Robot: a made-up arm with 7 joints. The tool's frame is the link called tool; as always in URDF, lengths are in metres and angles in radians. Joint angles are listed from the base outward.
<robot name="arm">
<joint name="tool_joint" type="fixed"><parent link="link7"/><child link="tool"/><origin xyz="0 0 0"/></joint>
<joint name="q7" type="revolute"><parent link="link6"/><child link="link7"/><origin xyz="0 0.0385 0" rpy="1.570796 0 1.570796"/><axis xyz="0 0 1"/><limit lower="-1.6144" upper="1.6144"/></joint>
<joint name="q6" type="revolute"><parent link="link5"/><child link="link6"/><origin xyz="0 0 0.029" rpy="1.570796 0 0"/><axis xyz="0 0 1"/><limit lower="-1.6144" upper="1.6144"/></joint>
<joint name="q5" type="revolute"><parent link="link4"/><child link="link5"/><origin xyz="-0.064 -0.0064 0.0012" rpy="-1.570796 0 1.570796"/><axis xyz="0 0 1"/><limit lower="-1.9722" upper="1.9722"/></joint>
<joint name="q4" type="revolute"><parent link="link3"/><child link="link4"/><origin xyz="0 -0.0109 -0.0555" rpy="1.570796 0 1.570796"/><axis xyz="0 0 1"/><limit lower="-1.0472" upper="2.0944"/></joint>
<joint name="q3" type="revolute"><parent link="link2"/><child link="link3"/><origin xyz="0.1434 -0.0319 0" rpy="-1.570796 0 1.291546"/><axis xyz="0 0 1"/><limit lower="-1.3" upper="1.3"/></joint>
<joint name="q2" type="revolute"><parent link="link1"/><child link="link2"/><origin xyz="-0.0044 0.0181 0.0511" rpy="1.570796 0 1.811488"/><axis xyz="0 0 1"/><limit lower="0" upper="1.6"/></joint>
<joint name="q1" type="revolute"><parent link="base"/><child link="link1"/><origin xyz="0 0 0" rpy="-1.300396 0.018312 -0.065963"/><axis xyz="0 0 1"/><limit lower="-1.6" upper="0.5"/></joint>
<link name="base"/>
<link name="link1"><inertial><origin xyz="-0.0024 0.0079 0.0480"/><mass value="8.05"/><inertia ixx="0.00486" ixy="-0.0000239" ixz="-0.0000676" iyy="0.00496" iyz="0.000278" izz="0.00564"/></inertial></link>
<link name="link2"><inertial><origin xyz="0.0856 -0.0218 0.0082"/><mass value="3.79"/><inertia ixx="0.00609" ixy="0.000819" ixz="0" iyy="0.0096" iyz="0" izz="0.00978"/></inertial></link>
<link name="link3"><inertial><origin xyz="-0.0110 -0.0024 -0.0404"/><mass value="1.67"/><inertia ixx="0.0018" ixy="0" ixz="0" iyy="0.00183" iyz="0.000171" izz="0.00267"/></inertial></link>
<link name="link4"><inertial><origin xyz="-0.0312 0.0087 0.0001"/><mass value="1.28"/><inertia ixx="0.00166" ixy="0.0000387" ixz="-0.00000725" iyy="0.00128" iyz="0" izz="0.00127"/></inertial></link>
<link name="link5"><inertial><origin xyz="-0.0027 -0.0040 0.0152"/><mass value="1.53"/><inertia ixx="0.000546" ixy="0" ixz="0" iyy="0.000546" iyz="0" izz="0.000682"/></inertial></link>
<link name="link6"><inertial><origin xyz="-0.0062 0.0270 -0.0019"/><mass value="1.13"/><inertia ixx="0.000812" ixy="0" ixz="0" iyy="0.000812" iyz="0" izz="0.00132"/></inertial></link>
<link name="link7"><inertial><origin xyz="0.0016 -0.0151 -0.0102"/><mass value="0.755"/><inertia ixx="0.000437" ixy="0" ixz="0" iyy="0.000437" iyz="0" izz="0.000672"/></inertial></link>
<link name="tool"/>
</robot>
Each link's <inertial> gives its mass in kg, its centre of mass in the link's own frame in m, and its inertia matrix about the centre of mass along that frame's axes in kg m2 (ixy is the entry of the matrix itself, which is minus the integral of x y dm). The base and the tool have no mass. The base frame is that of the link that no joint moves.
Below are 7 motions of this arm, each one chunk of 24 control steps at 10 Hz.
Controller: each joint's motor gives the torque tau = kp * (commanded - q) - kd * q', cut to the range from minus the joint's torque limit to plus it. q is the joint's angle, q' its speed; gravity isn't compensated. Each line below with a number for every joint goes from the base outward.
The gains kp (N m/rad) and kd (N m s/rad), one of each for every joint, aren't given. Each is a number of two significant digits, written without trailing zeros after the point. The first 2 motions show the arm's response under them.
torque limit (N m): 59 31 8.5 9.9 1.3 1.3 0.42
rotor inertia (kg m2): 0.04 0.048 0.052 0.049 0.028 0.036 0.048
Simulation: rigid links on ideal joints. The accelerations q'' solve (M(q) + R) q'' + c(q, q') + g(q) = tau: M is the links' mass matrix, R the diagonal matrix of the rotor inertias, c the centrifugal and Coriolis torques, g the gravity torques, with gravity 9.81 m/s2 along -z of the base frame. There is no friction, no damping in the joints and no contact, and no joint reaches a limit. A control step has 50 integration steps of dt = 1/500 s. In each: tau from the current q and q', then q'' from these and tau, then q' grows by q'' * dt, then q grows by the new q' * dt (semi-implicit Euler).
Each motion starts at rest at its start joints. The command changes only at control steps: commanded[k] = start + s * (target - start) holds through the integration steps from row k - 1 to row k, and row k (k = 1, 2, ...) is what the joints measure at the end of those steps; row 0 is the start. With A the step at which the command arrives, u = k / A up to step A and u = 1 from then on. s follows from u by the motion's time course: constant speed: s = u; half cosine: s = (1 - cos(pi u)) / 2; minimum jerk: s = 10 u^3 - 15 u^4 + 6 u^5; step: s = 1 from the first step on.
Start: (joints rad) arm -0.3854 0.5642 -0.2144 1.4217 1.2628 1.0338 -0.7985
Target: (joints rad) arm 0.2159 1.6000 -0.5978 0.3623 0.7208 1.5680 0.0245
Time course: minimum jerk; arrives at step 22
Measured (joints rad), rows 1 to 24:
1: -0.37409 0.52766 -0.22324 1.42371 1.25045 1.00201 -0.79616
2: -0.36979 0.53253 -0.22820 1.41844 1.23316 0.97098 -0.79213
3: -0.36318 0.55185 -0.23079 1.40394 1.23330 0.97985 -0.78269
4: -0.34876 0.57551 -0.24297 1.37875 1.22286 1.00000 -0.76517
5: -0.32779 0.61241 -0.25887 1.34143 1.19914 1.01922 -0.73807
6: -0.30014 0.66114 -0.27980 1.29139 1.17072 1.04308 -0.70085
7: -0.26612 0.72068 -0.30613 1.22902 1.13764 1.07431 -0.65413
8: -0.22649 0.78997 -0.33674 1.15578 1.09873 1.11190 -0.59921
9: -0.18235 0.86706 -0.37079 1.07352 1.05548 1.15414 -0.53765
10: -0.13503 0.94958 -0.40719 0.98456 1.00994 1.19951 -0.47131
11: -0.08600 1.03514 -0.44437 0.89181 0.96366 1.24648 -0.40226
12: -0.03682 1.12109 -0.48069 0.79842 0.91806 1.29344 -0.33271
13: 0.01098 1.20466 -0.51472 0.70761 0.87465 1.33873 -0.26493
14: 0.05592 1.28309 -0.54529 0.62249 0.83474 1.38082 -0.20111
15: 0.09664 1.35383 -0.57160 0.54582 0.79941 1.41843 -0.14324
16: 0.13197 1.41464 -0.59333 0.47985 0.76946 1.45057 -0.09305
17: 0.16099 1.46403 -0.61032 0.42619 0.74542 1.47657 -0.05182
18: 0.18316 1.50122 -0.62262 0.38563 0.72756 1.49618 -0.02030
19: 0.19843 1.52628 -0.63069 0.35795 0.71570 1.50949 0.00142
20: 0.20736 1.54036 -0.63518 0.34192 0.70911 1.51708 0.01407
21: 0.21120 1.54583 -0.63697 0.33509 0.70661 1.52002 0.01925
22: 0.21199 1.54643 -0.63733 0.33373 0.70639 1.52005 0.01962
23: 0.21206 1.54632 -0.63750 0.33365 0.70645 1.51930 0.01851
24: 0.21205 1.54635 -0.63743 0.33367 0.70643 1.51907 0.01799
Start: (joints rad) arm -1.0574 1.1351 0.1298 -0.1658 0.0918 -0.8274 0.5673
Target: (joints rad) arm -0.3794 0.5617 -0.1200 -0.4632 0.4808 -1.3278 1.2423
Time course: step
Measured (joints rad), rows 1 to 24:
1: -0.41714 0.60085 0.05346 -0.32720 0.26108 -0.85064 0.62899
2: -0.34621 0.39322 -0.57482 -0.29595 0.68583 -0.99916 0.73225
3: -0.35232 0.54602 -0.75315 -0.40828 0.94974 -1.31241 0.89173
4: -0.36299 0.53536 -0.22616 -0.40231 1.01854 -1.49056 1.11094
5: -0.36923 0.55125 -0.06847 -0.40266 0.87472 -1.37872 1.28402
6: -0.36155 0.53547 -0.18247 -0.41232 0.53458 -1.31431 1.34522
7: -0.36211 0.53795 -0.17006 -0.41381 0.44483 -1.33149 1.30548
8: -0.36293 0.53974 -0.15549 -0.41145 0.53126 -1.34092 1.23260
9: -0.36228 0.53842 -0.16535 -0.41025 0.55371 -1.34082 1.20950
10: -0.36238 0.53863 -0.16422 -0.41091 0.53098 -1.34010 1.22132
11: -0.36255 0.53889 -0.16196 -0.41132 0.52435 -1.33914 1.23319
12: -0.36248 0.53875 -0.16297 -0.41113 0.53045 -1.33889 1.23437
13: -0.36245 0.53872 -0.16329 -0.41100 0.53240 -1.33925 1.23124
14: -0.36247 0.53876 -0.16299 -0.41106 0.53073 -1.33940 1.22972
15: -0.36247 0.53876 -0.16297 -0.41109 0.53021 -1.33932 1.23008
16: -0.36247 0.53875 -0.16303 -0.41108 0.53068 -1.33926 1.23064
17: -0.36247 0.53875 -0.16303 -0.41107 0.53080 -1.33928 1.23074
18: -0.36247 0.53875 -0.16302 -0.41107 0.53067 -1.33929 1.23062
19: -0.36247 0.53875 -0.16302 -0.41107 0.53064 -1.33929 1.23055
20: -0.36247 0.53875 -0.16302 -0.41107 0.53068 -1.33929 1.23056
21: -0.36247 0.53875 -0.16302 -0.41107 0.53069 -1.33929 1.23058
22: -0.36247 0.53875 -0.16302 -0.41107 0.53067 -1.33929 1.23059
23: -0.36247 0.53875 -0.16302 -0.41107 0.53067 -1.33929 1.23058
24: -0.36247 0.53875 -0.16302 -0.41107 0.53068 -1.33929 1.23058
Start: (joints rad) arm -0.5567 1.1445 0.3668 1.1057 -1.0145 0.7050 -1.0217
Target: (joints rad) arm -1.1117 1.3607 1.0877 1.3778 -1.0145 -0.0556 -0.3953
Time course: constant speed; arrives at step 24
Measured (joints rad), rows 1 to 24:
1: -0.56070 1.09507 0.36576 1.15718 -1.00521 0.69251 -1.00595
2: -0.57976 1.09875 0.38626 1.18624 -0.99473 0.68284 -0.97358
3: -0.60552 1.11757 0.43204 1.18676 -0.99778 0.64453 -0.94281
4: -0.62776 1.12481 0.46048 1.20063 -1.00051 0.60536 -0.91761
5: -0.64970 1.13274 0.49021 1.21668 -0.99575 0.57817 -0.89349
6: -0.67235 1.14237 0.52245 1.22965 -0.99336 0.55055 -0.86828
7: -0.69495 1.15156 0.55390 1.24278 -0.99316 0.51967 -0.84242
8: -0.71750 1.16066 0.58525 1.25625 -0.99193 0.48857 -0.81662
9: -0.74010 1.16990 0.61678 1.26949 -0.99046 0.45786 -0.79101
10: -0.76275 1.17918 0.64831 1.28256 -0.98953 0.42697 -0.76546
11: -0.78542 1.18849 0.67984 1.29552 -0.98880 0.39574 -0.73987
12: -0.80812 1.19785 0.71140 1.30834 -0.98814 0.36423 -0.71424
13: -0.83085 1.20726 0.74295 1.32101 -0.98767 0.33249 -0.68858
14: -0.85362 1.21671 0.77451 1.33351 -0.98742 0.30052 -0.66290
15: -0.87641 1.22620 0.80606 1.34584 -0.98737 0.26829 -0.63720
16: -0.89923 1.23574 0.83759 1.35799 -0.98752 0.23580 -0.61146
17: -0.92209 1.24532 0.86911 1.36996 -0.98788 0.20306 -0.58569
18: -0.94497 1.25494 0.90061 1.38174 -0.98846 0.17007 -0.55987
19: -0.96788 1.26461 0.93208 1.39332 -0.98925 0.13684 -0.53400
20: -0.99083 1.27433 0.96353 1.40470 -0.99026 0.10337 -0.50809
21: -1.01380 1.28409 0.99493 1.41588 -0.99147 0.06967 -0.48212
22: -1.03680 1.29389 1.02631 1.42685 -0.99288 0.03574 -0.45609
23: -1.05982 1.30373 1.05764 1.43761 -0.99448 0.00160 -0.43001
24: -1.08288 1.31362 1.08892 1.44816 -0.99627 -0.03273 -0.40386

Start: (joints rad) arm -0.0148 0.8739 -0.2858 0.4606 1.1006 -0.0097 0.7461
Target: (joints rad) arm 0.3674 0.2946 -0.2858 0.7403 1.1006 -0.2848 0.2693
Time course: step
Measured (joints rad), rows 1 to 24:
1: 0.30450 0.40359 -0.06084 0.73681 1.13996 -0.06331 0.74431
2: 0.39528 0.16379 -0.44724 0.89847 1.06343 -0.28307 0.65666
3: 0.33430 0.27082 -0.33007 0.73227 1.08784 -0.45354 0.47605
4: 0.32772 0.29586 -0.22869 0.73534 1.10778 -0.31977 0.28057
5: 0.34321 0.27709 -0.29994 0.75771 1.10272 -0.23741 0.18334
6: 0.34117 0.27620 -0.30054 0.75290 1.09825 -0.27291 0.18958
7: 0.33814 0.27988 -0.28685 0.74868 1.09983 -0.29055 0.26335
8: 0.33919 0.27898 -0.29051 0.75027 1.10085 -0.28378 0.29888
9: 0.33961 0.27862 -0.29204 0.75102 1.10049 -0.28044 0.29122
10: 0.33934 0.27894 -0.29085 0.75066 1.10035 -0.28112 0.27833
11: 0.33933 0.27890 -0.29094 0.75058 1.10046 -0.28171 0.27567
12: 0.33938 0.27883 -0.29117 0.75064 1.10046 -0.28182 0.27830
13: 0.33936 0.27886 -0.29107 0.75063 1.10043 -0.28173 0.28003
14: 0.33936 0.27887 -0.29105 0.75062 1.10043 -0.28164 0.27995
15: 0.33936 0.27886 -0.29108 0.75063 1.10044 -0.28166 0.27943
16: 0.33936 0.27886 -0.29108 0.75063 1.10044 -0.28168 0.27925
17: 0.33936 0.27886 -0.29107 0.75063 1.10044 -0.28168 0.27933
18: 0.33936 0.27886 -0.29107 0.75063 1.10044 -0.28168 0.27941
19: 0.33936 0.27886 -0.29107 0.75063 1.10044 -0.28168 0.27942
20: 0.33936 0.27886 -0.29107 0.75063 1.10044 -0.28168 0.27940
21: 0.33936 0.27886 -0.29107 0.75063 1.10044 -0.28168 0.27939
22: 0.33936 0.27886 -0.29107 0.75063 1.10044 -0.28168 0.27939
23: 0.33936 0.27886 -0.29107 0.75063 1.10044 -0.28168 0.27940
24: 0.33936 0.27886 -0.29107 0.75063 1.10044 -0.28168 0.27940

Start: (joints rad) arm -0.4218 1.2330 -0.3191 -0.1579 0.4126 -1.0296 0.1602
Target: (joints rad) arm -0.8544 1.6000 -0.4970 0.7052 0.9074 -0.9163 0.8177
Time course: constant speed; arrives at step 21
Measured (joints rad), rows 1 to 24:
1: -0.42469 1.20479 -0.40556 -0.09444 0.45913 -1.02319 0.17745
2: -0.43971 1.21789 -0.44909 -0.04625 0.52043 -1.01660 0.21127
3: -0.46361 1.24006 -0.42563 -0.00901 0.53049 -1.01166 0.24714
4: -0.48385 1.25708 -0.43381 0.02907 0.53881 -1.00566 0.28010
5: -0.50279 1.27261 -0.45155 0.06845 0.56834 -1.00385 0.31089
6: -0.52289 1.28975 -0.45965 0.10786 0.59536 -1.00228 0.34150
7: -0.54320 1.30703 -0.46680 0.14697 0.61537 -0.99881 0.37286
8: -0.56325 1.32391 -0.47620 0.18610 0.63711 -0.99537 0.40455
9: -0.58335 1.34087 -0.48529 0.22534 0.66074 -0.99265 0.43607
10: -0.60357 1.35796 -0.49364 0.26460 0.68351 -0.98999 0.46742
11: -0.62383 1.37507 -0.50193 0.30390 0.70579 -0.98718 0.49876
12: -0.64413 1.39219 -0.51016 0.34327 0.72835 -0.98440 0.53013
13: -0.66448 1.40937 -0.51818 0.38271 0.75098 -0.98168 0.56149
14: -0.68489 1.42660 -0.52600 0.42224 0.77350 -0.97897 0.59282
15: -0.70536 1.44388 -0.53365 0.46187 0.79601 -0.97625 0.62413
16: -0.72588 1.46122 -0.54113 0.50161 0.81855 -0.97351 0.65543
17: -0.74647 1.47860 -0.54843 0.54147 0.84111 -0.97074 0.68670
18: -0.76712 1.49605 -0.55556 0.58147 0.86369 -0.96794 0.71796
19: -0.78783 1.51356 -0.56251 0.62161 0.88630 -0.96509 0.74920
20: -0.80860 1.53114 -0.56930 0.66190 0.90895 -0.96217 0.78043
21: -0.82944 1.54878 -0.57592 0.70236 0.93164 -0.95919 0.81163
22: -0.83107 1.54883 -0.57229 0.70703 0.93571 -0.95462 0.82451
23: -0.83064 1.54625 -0.57787 0.70245 0.92811 -0.95891 0.82130
24: -0.83060 1.54663 -0.57768 0.70264 0.92840 -0.96239 0.81669

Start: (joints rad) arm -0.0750 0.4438 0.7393 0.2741 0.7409 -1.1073 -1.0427
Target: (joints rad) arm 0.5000 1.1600 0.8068 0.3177 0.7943 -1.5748 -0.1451
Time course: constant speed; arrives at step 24
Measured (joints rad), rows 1 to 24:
1: -0.05169 0.44113 0.70164 0.33316 0.76625 -1.10888 -1.01759
2: -0.02731 0.46750 0.69209 0.34811 0.79409 -1.12129 -0.97092
3: -0.00554 0.50121 0.70808 0.33996 0.78496 -1.14355 -0.92728
4: 0.01734 0.52920 0.70659 0.34023 0.78014 -1.16598 -0.89050
5: 0.04007 0.55720 0.70310 0.34159 0.78924 -1.18782 -0.85492
6: 0.06295 0.58632 0.70438 0.34175 0.79443 -1.20891 -0.81805
7: 0.08584 0.61533 0.70521 0.34180 0.79564 -1.22956 -0.78041
8: 0.10873 0.64423 0.70520 0.34190 0.79850 -1.25043 -0.74278
9: 0.13169 0.67325 0.70557 0.34196 0.80218 -1.27144 -0.70538
10: 0.15470 0.70237 0.70618 0.34192 0.80516 -1.29231 -0.66808
11: 0.17775 0.73154 0.70681 0.34180 0.80787 -1.31305 -0.63073
12: 0.20085 0.76079 0.70754 0.34163 0.81066 -1.33373 -0.59334
13: 0.22401 0.79012 0.70839 0.34141 0.81339 -1.35434 -0.55595
14: 0.24721 0.81952 0.70936 0.34113 0.81596 -1.37486 -0.51856
15: 0.27048 0.84901 0.71044 0.34080 0.81842 -1.39528 -0.48118
16: 0.29380 0.87858 0.71164 0.34042 0.82080 -1.41559 -0.44379
17: 0.31719 0.90823 0.71297 0.34000 0.82307 -1.43579 -0.40641
18: 0.34063 0.93797 0.71442 0.33955 0.82523 -1.45588 -0.36902
19: 0.36414 0.96780 0.71599 0.33906 0.82728 -1.47585 -0.33163
20: 0.38772 0.99772 0.71769 0.33855 0.82924 -1.49569 -0.29424
21: 0.41136 1.02772 0.71952 0.33802 0.83109 -1.51541 -0.25685
22: 0.43508 1.05782 0.72149 0.33747 0.83284 -1.53499 -0.21947
23: 0.45886 1.08801 0.72358 0.33691 0.83449 -1.55443 -0.18208
24: 0.48272 1.11829 0.72580 0.33635 0.83605 -1.57373 -0.14471

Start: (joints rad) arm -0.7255 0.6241 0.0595 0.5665 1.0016 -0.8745 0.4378
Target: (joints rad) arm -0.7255 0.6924 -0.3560 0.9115 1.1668 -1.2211 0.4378
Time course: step
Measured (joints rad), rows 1 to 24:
1: -0.70639 0.66600 -0.36939 0.90771 1.12687 -1.02055 0.44685
2: -0.66696 0.64512 -0.47151 0.98585 1.30994 -1.24126 0.43947
3: -0.69334 0.66016 -0.39161 0.95040 1.26335 -1.26793 0.43515
4: -0.69689 0.65994 -0.38821 0.94306 1.16108 -1.20777 0.43861
5: -0.69154 0.65723 -0.40304 0.95053 1.18851 -1.19507 0.44127
6: -0.69128 0.65805 -0.40165 0.95191 1.21644 -1.20752 0.43988
7: -0.69227 0.65826 -0.39935 0.95027 1.20466 -1.21187 0.43867
8: -0.69233 0.65804 -0.39977 0.94986 1.19802 -1.20986 0.43902
9: -0.69213 0.65809 -0.40008 0.95029 1.20212 -1.20859 0.43944
10: -0.69210 0.65812 -0.40003 0.95041 1.20356 -1.20880 0.43938
11: -0.69215 0.65810 -0.39997 0.95029 1.20226 -1.20913 0.43927
12: -0.69216 0.65810 -0.39997 0.95025 1.20198 -1.20914 0.43927
13: -0.69215 0.65810 -0.39999 0.95029 1.20237 -1.20906 0.43929
14: -0.69214 0.65810 -0.39999 0.95030 1.20242 -1.20905 0.43929
15: -0.69215 0.65810 -0.39998 0.95029 1.20230 -1.20907 0.43929
16: -0.69215 0.65810 -0.39998 0.95029 1.20230 -1.20907 0.43929
17: -0.69215 0.65810 -0.39999 0.95029 1.20233 -1.20907 0.43929
18: -0.69215 0.65810 -0.39999 0.95029 1.20233 -1.20907 0.43929
19: -0.69215 0.65810 -0.39999 0.95029 1.20232 -1.20907 0.43929
20: -0.69215 0.65810 -0.39999 0.95029 1.20232 -1.20907 0.43929
21: -0.69215 0.65810 -0.39999 0.95029 1.20232 -1.20907 0.43929
22: -0.69215 0.65810 -0.39999 0.95029 1.20232 -1.20907 0.43929
23: -0.69215 0.65810 -0.39999 0.95029 1.20232 -1.20907 0.43929
24: -0.69215 0.65810 -0.39999 0.95029 1.20232 -1.20907 0.43929

